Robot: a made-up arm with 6 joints. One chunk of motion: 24 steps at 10 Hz.
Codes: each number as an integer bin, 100 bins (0 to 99) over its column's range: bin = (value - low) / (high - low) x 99, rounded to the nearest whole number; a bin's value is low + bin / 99 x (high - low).
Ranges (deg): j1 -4.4..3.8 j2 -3.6..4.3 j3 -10.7..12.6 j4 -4.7..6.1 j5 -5..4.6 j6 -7.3..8
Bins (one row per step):
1: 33 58 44 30 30 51
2: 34 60 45 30 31 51
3: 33 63 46 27 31 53
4: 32 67 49 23 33 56
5: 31 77 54 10 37 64
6: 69 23 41 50 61 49
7: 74 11 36 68 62 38
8: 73 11 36 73 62 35
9: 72 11 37 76 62 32
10: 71 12 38 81 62 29
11: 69 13 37 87 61 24
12: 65 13 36 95 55 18
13: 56 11 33 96 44 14
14: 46 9 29 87 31 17
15: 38 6 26 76 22 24
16: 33 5 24 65 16 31
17: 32 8 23 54 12 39
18: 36 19 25 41 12 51
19: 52 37 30 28 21 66
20: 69 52 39 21 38 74
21: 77 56 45 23 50 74
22: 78 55 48 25 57 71
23: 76 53 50 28 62 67
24: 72 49 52 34 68 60
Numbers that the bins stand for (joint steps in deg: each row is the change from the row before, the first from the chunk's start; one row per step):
1: -1.667 1.028 -0.344 -1.427 -2.091 0.582
2: -1.584 1.188 -0.109 -1.427 -1.994 0.582
3: -1.667 1.427 0.126 -1.755 -1.994 0.891
4: -1.749 1.746 0.832 -2.191 -1.800 1.355
5: -1.832 2.544 2.009 -3.609 -1.412 2.591
6: 1.315 -1.765 -1.051 0.755 0.915 0.273
7: 1.729 -2.722 -2.227 2.718 1.012 -1.427
8: 1.646 -2.722 -2.227 3.264 1.012 -1.891
9: 1.564 -2.722 -1.992 3.591 1.012 -2.355
10: 1.481 -2.642 -1.757 4.136 1.012 -2.818
11: 1.315 -2.563 -1.992 4.791 0.915 -3.591
12: 0.984 -2.563 -2.227 5.664 0.333 -4.518
13: 0.238 -2.722 -2.933 5.773 -0.733 -5.136
14: -0.590 -2.882 -3.875 4.791 -1.994 -4.673
15: -1.253 -3.121 -4.581 3.591 -2.867 -3.591
16: -1.667 -3.201 -5.052 2.391 -3.448 -2.509
17: -1.749 -2.962 -5.287 1.191 -3.836 -1.273
18: -1.418 -2.084 -4.816 -0.227 -3.836 0.582
19: -0.093 -0.647 -3.639 -1.645 -2.964 2.900
20: 1.315 0.549 -1.521 -2.409 -1.315 4.136
21: 1.978 0.869 -0.109 -2.191 -0.152 4.136
22: 2.061 0.789 0.597 -1.973 0.527 3.673
23: 1.895 0.629 1.068 -1.645 1.012 3.055
24: 1.564 0.310 1.538 -0.991 1.594 1.973

